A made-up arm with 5 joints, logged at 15 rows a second.
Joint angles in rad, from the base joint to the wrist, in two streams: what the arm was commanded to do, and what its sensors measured. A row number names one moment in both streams.
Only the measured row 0 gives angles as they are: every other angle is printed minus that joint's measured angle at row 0.
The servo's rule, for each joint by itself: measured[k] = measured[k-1] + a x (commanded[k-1-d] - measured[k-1]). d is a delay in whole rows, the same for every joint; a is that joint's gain. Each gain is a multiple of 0.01, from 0.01 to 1. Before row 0 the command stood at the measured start. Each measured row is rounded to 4 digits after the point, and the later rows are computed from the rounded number. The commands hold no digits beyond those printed.
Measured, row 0:
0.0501, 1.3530, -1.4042, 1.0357, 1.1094
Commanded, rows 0 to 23:
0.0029, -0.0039, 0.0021, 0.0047, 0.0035
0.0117, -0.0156, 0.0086, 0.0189, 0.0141
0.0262, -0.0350, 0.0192, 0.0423, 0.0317
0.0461, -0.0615, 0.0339, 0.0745, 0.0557
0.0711, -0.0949, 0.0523, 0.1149, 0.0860
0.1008, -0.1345, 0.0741, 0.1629, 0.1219
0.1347, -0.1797, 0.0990, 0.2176, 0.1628
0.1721, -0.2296, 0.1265, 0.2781, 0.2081
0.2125, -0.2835, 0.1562, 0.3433, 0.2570
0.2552, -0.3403, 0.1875, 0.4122, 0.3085
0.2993, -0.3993, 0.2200, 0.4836, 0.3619
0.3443, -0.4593, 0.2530, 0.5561, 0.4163
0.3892, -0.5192, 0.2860, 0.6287, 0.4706
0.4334, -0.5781, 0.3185, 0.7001, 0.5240
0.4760, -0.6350, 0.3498, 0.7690, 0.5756
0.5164, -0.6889, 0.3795, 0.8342, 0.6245
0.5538, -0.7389, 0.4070, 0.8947, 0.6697
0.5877, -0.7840, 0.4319, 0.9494, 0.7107
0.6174, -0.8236, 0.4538, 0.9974, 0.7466
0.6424, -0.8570, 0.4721, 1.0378, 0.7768
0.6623, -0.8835, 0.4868, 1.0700, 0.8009
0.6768, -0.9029, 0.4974, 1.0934, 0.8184
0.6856, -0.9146, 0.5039, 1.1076, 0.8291
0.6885, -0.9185, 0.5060, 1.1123, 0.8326
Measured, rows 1 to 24:
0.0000, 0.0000, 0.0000, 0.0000, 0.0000
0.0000, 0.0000, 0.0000, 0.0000, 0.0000
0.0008, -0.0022, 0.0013, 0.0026, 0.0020
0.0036, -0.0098, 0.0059, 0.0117, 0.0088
0.0095, -0.0242, 0.0143, 0.0288, 0.0216
0.0190, -0.0455, 0.0266, 0.0544, 0.0407
0.0325, -0.0737, 0.0428, 0.0883, 0.0661
0.0503, -0.1084, 0.0625, 0.1301, 0.0973
0.0722, -0.1490, 0.0855, 0.1791, 0.1340
0.0982, -0.1949, 0.1113, 0.2345, 0.1755
0.1279, -0.2454, 0.1396, 0.2954, 0.2211
0.1610, -0.2995, 0.1698, 0.3608, 0.2700
0.1970, -0.3564, 0.2014, 0.4296, 0.3215
0.2353, -0.4151, 0.2339, 0.5004, 0.3746
0.2753, -0.4744, 0.2667, 0.5722, 0.4284
0.3164, -0.5335, 0.2993, 0.6438, 0.4819
0.3579, -0.5914, 0.3311, 0.7139, 0.5344
0.3991, -0.6470, 0.3616, 0.7813, 0.5849
0.4393, -0.6994, 0.3902, 0.8448, 0.6324
0.4779, -0.7476, 0.4165, 0.9034, 0.6762
0.5142, -0.7909, 0.4400, 0.9560, 0.7156
0.5475, -0.8286, 0.4602, 1.0018, 0.7499
0.5773, -0.8599, 0.4770, 1.0400, 0.7785
0.6032, -0.8844, 0.4899, 1.0699, 0.8008
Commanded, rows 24 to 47:
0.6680, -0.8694, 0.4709, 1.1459, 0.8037
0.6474, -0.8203, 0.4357, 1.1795, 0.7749
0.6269, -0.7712, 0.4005, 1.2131, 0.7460
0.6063, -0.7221, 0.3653, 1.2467, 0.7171
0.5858, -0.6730, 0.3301, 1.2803, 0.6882
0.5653, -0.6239, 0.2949, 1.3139, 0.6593
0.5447, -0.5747, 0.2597, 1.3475, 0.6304
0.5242, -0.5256, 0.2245, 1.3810, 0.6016
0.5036, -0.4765, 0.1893, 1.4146, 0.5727
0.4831, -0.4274, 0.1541, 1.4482, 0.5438
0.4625, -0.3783, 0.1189, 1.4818, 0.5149
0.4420, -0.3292, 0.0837, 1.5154, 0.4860
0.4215, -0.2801, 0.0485, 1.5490, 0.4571
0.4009, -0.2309, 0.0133, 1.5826, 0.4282
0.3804, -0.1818, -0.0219, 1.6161, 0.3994
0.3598, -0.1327, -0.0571, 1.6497, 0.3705
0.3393, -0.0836, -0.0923, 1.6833, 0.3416
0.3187, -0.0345, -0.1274, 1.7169, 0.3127
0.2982, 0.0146, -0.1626, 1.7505, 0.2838
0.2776, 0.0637, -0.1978, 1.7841, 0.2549
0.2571, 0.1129, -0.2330, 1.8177, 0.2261
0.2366, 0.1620, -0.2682, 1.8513, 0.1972
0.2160, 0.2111, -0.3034, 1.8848, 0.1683
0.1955, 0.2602, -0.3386, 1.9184, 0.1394
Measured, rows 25 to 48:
0.6246, -0.9016, 0.4987, 1.0910, 0.8166
0.6412, -0.9112, 0.5033, 1.1029, 0.8256
0.6482, -0.8874, 0.4829, 1.1270, 0.8133
0.6480, -0.8492, 0.4532, 1.1564, 0.7918
0.6425, -0.8047, 0.4200, 1.1882, 0.7662
0.6331, -0.7576, 0.3855, 1.2210, 0.7387
0.6208, -0.7094, 0.3506, 1.2542, 0.7104
0.6064, -0.6607, 0.3155, 1.2876, 0.6818
0.5904, -0.6117, 0.2803, 1.3211, 0.6530
0.5732, -0.5626, 0.2451, 1.3546, 0.6242
0.5551, -0.5135, 0.2099, 1.3882, 0.5954
0.5364, -0.4644, 0.1747, 1.4218, 0.5665
0.5172, -0.4153, 0.1395, 1.4554, 0.5376
0.4976, -0.3662, 0.1043, 1.4890, 0.5087
0.4778, -0.3171, 0.0691, 1.5226, 0.4798
0.4578, -0.2680, 0.0339, 1.5562, 0.4509
0.4377, -0.2189, -0.0013, 1.5897, 0.4221
0.4174, -0.1698, -0.0365, 1.6233, 0.3932
0.3971, -0.1207, -0.0717, 1.6569, 0.3643
0.3767, -0.0716, -0.1068, 1.6905, 0.3354
0.3563, -0.0225, -0.1420, 1.7241, 0.3065
0.3358, 0.0266, -0.1772, 1.7577, 0.2776
0.3153, 0.0758, -0.2124, 1.7913, 0.2488
0.2948, 0.1249, -0.2476, 1.8249, 0.2199

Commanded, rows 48 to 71:
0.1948, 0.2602, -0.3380, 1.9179, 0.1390
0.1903, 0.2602, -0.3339, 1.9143, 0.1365
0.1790, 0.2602, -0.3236, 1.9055, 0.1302
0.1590, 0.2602, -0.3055, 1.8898, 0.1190
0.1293, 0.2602, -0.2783, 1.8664, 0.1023
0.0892, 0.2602, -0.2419, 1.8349, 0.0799
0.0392, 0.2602, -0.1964, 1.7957, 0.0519
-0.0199, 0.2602, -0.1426, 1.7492, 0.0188
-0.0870, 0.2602, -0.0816, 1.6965, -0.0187
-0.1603, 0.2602, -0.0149, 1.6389, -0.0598
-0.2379, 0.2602, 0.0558, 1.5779, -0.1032
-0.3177, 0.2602, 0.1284, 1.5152, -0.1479
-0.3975, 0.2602, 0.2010, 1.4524, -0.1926
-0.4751, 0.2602, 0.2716, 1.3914, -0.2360
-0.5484, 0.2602, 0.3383, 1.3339, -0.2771
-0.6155, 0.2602, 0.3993, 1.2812, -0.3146
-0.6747, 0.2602, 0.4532, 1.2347, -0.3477
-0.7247, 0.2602, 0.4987, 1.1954, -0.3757
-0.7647, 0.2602, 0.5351, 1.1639, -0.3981
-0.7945, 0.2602, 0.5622, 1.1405, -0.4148
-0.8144, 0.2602, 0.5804, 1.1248, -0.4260
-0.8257, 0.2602, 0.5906, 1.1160, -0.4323
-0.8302, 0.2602, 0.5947, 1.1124, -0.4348
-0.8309, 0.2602, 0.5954, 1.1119, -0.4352
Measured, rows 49 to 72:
0.2743, 0.1740, -0.2828, 1.8584, 0.1910
0.2538, 0.2231, -0.3180, 1.8920, 0.1621
0.2385, 0.2442, -0.3306, 1.9065, 0.1492
0.2260, 0.2533, -0.3327, 1.9109, 0.1421
0.2138, 0.2572, -0.3270, 1.9079, 0.1354
0.1996, 0.2589, -0.3135, 1.8978, 0.1262
0.1813, 0.2596, -0.2913, 1.8802, 0.1128
0.1574, 0.2599, -0.2602, 1.8548, 0.0944
0.1267, 0.2601, -0.2200, 1.8217, 0.0706
0.0886, 0.2602, -0.1712, 1.7811, 0.0416
0.0429, 0.2602, -0.1148, 1.7337, 0.0078
-0.0099, 0.2602, -0.0519, 1.6806, -0.0301
-0.0692, 0.2602, 0.0160, 1.6231, -0.0710
-0.1338, 0.2602, 0.0868, 1.5627, -0.1141
-0.2024, 0.2602, 0.1587, 1.5009, -0.1581
-0.2733, 0.2602, 0.2298, 1.4396, -0.2017
-0.3448, 0.2602, 0.2982, 1.3804, -0.2439
-0.4152, 0.2602, 0.3619, 1.3248, -0.2835
-0.4827, 0.2602, 0.4194, 1.2743, -0.3195
-0.5456, 0.2602, 0.4694, 1.2301, -0.3510
-0.6026, 0.2602, 0.5108, 1.1930, -0.3774
-0.6525, 0.2602, 0.5432, 1.1636, -0.3983
-0.6946, 0.2602, 0.5666, 1.1419, -0.4138
-0.7287, 0.2602, 0.5817, 1.1274, -0.4242

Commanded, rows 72 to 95:
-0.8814, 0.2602, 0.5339, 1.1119, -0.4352
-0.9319, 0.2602, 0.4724, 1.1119, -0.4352
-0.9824, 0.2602, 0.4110, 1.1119, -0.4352
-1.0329, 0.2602, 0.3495, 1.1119, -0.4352
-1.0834, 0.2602, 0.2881, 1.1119, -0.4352
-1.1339, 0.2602, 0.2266, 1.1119, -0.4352
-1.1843, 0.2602, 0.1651, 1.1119, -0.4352
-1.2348, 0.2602, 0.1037, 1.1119, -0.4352
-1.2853, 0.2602, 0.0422, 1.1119, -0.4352
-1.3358, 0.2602, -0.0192, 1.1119, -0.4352
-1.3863, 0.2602, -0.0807, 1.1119, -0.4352
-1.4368, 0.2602, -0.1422, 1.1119, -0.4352
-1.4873, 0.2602, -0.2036, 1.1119, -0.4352
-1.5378, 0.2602, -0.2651, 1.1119, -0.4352
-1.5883, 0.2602, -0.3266, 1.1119, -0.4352
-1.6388, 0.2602, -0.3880, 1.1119, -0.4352
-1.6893, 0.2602, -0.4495, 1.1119, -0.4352
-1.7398, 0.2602, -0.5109, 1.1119, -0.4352
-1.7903, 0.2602, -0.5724, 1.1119, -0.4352
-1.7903, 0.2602, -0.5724, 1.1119, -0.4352
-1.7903, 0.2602, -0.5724, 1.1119, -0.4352
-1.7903, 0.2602, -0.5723, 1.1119, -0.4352
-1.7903, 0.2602, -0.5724, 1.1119, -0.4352
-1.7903, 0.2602, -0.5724, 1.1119, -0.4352
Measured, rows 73 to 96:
-0.7551, 0.2602, 0.5899, 1.1190, -0.4301
-0.7748, 0.2602, 0.5934, 1.1150, -0.4330
-0.8025, 0.2602, 0.5559, 1.1133, -0.4342
-0.8361, 0.2602, 0.5033, 1.1125, -0.4348
-0.8741, 0.2602, 0.4452, 1.1122, -0.4350
-0.9154, 0.2602, 0.3849, 1.1120, -0.4351
-0.9591, 0.2602, 0.3239, 1.1119, -0.4352
-1.0045, 0.2602, 0.2626, 1.1119, -0.4352
-1.0512, 0.2602, 0.2012, 1.1119, -0.4352
-1.0989, 0.2602, 0.1398, 1.1119, -0.4352
-1.1474, 0.2602, 0.0783, 1.1119, -0.4352
-1.1964, 0.2602, 0.0169, 1.1119, -0.4352
-1.2458, 0.2602, -0.0446, 1.1119, -0.4352
-1.2955, 0.2602, -0.1061, 1.1119, -0.4352
-1.3454, 0.2602, -0.1675, 1.1119, -0.4352
-1.3954, 0.2602, -0.2290, 1.1119, -0.4352
-1.4456, 0.2602, -0.2905, 1.1119, -0.4352
-1.4958, 0.2602, -0.3519, 1.1119, -0.4352
-1.5461, 0.2602, -0.4134, 1.1119, -0.4352
-1.5965, 0.2602, -0.4748, 1.1119, -0.4352
-1.6469, 0.2602, -0.5363, 1.1119, -0.4352
-1.6842, 0.2602, -0.5590, 1.1119, -0.4352
-1.7118, 0.2602, -0.5674, 1.1119, -0.4352
-1.7322, 0.2602, -0.5705, 1.1119, -0.4352

